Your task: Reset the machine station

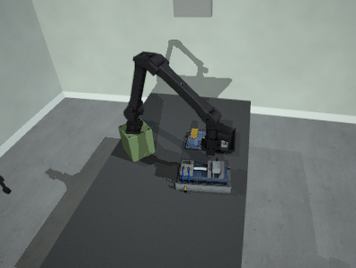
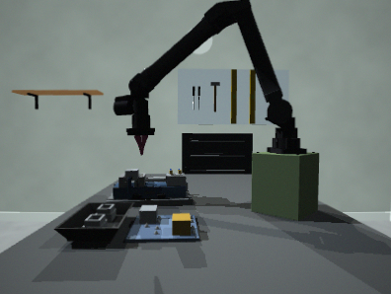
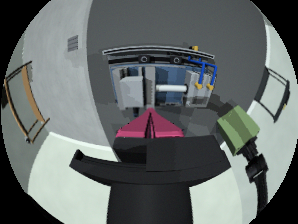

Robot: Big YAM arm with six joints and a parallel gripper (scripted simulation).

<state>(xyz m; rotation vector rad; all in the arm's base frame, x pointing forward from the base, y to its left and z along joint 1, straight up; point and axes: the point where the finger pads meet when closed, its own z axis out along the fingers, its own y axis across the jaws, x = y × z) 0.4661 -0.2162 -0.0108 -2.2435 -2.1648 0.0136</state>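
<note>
My gripper is now 80 mm above the gray aluminum blank and 40 mm short of it. Round my hand: vise (140 mm below, 30 mm behind); then yellow brass blank (380 mm to the left, 150 mm below, 110 mm behind).
</note>
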